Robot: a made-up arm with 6 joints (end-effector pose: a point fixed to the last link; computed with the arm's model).
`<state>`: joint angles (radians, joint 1 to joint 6).
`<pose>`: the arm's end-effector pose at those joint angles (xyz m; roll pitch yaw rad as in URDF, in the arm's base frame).
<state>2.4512 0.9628 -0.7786 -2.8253 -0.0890 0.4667</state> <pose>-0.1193 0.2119 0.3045 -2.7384 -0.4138 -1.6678</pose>
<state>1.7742 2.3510 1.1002 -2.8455 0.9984 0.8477</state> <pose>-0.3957 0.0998 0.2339 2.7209 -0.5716 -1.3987</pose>
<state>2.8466 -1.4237 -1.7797 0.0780 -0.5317 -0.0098</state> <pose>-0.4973 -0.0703 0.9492 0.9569 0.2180 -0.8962</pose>
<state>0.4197 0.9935 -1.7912 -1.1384 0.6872 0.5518</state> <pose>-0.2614 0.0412 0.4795 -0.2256 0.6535 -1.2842</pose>
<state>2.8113 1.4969 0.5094 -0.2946 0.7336 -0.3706</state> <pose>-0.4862 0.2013 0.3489 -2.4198 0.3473 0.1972</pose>
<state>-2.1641 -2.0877 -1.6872 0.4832 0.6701 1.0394</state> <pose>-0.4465 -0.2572 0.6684 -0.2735 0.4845 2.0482</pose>
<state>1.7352 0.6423 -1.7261 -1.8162 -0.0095 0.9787</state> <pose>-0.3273 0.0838 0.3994 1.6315 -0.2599 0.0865</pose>
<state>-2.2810 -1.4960 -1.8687 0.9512 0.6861 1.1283</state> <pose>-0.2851 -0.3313 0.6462 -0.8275 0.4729 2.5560</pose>
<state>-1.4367 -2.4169 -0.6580 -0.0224 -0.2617 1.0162</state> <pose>-0.4148 -0.1126 0.6171 0.4363 -0.0321 2.3849</pose>
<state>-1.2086 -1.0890 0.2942 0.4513 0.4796 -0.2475</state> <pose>-0.2978 0.2301 0.6197 -0.3050 1.1380 0.2273</pose>
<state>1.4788 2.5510 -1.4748 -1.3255 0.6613 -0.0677</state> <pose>-0.5452 0.0475 0.3064 -2.2744 0.4423 1.7653</pose>
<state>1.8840 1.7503 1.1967 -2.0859 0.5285 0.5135</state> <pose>-0.3897 0.1459 0.2598 2.6960 -0.4312 -1.9571</pose>
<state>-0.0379 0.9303 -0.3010 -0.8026 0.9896 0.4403</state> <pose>-0.4143 0.0342 0.4814 0.8121 -0.1854 -0.7190</pose>
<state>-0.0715 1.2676 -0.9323 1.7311 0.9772 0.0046</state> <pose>-0.0051 0.0054 0.2617 1.2829 -0.7891 2.4714</pose>
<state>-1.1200 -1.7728 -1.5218 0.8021 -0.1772 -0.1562</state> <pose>-0.6704 0.0599 0.1214 -1.8971 0.0060 0.7105</pose>
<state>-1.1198 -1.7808 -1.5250 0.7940 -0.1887 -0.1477</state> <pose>-0.6719 0.0552 0.1209 -1.9059 0.0174 0.7216</pose>
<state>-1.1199 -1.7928 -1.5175 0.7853 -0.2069 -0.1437</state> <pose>-0.6765 0.0529 0.1223 -1.9121 0.0361 0.7246</pose>
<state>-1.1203 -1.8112 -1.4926 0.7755 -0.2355 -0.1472</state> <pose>-0.6862 0.0544 0.1272 -1.9143 0.0668 0.7150</pose>
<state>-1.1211 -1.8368 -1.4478 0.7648 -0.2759 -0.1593</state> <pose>-0.7016 0.0598 0.1362 -1.9134 0.1116 0.6926</pose>
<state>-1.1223 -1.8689 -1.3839 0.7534 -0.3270 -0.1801</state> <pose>-0.7220 0.0686 0.1501 -1.9122 0.1710 0.6596</pose>
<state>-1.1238 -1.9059 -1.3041 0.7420 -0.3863 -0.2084</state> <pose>-0.7458 0.0798 0.1689 -1.9139 0.2430 0.6197</pose>
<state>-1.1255 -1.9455 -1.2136 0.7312 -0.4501 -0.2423</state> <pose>-0.7707 0.0918 0.1920 -1.9213 0.3237 0.5768</pose>
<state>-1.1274 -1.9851 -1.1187 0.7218 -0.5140 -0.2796</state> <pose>-0.7946 0.1039 0.2179 -1.9354 0.4072 0.5336</pose>
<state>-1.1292 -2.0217 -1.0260 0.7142 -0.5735 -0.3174</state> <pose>-0.8156 0.1151 0.2448 -1.9555 0.4871 0.4922</pose>
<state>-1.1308 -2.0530 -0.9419 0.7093 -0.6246 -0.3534</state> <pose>-0.8323 0.1254 0.2700 -1.9790 0.5569 0.4530</pose>
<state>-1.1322 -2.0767 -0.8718 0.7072 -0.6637 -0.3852</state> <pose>-0.8440 0.1349 0.2912 -2.0025 0.6118 0.4164</pose>
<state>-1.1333 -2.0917 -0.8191 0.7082 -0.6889 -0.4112</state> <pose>-0.8509 0.1438 0.3064 -2.0224 0.6491 0.3831</pose>
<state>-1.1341 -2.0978 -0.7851 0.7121 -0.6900 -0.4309</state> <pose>-0.8522 0.1543 0.3177 -2.0275 0.6719 0.3526</pose>
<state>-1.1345 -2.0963 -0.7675 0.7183 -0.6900 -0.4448</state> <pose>-0.8513 0.1623 0.3199 -2.0350 0.6751 0.3270</pose>
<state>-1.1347 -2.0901 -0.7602 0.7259 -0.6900 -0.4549</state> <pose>-0.8492 0.1686 0.3163 -2.0435 0.6657 0.3052</pose>
